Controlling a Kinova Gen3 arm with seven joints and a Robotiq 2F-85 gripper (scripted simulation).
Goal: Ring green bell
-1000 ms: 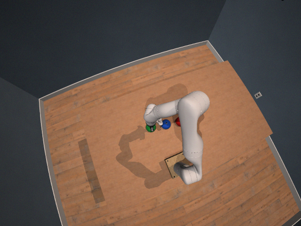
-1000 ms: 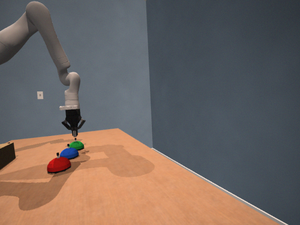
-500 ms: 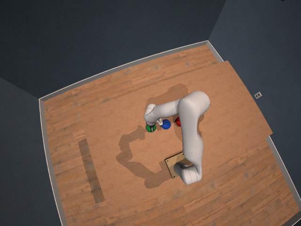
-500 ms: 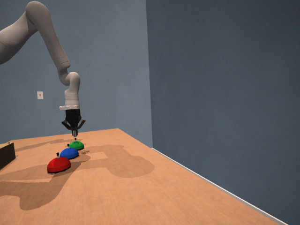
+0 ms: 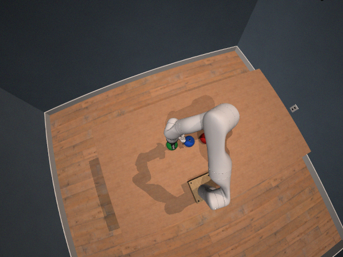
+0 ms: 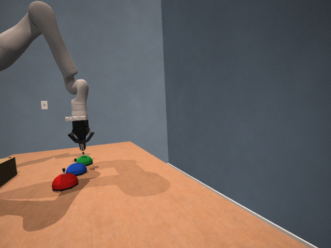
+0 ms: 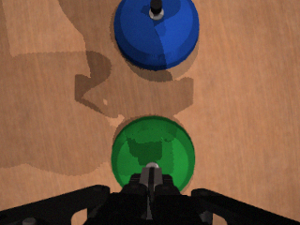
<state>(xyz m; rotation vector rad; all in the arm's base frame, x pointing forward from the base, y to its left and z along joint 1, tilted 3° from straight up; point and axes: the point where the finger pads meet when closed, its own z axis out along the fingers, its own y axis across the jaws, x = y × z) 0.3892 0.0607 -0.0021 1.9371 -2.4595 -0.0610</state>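
My gripper is now 5 cm above the green bell. Also, from my hand: red bell (25 cm to the right, 6 cm behind, 5 cm below); blue bell (13 cm to the right, 5 cm below, 3 cm behind).
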